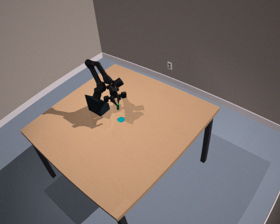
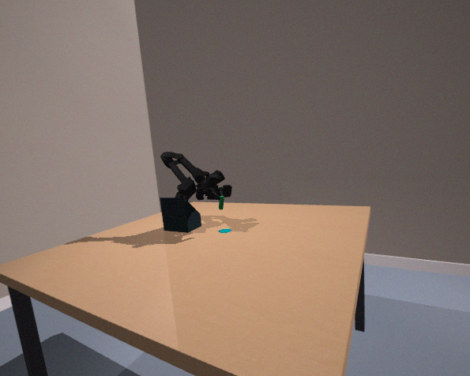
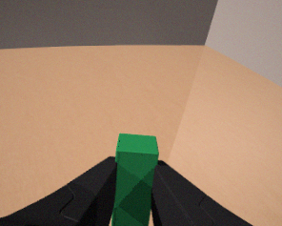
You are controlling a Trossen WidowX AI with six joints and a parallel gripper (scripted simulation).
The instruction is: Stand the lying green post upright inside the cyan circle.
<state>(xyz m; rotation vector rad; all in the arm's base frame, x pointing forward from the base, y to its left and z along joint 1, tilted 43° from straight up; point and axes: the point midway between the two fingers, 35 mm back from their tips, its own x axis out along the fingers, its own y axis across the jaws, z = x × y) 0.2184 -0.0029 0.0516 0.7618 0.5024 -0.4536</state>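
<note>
My gripper tip is now 16 cm above the cyan circle. Round my gripper tip: green post (2 cm below, 1 cm behind).
</note>
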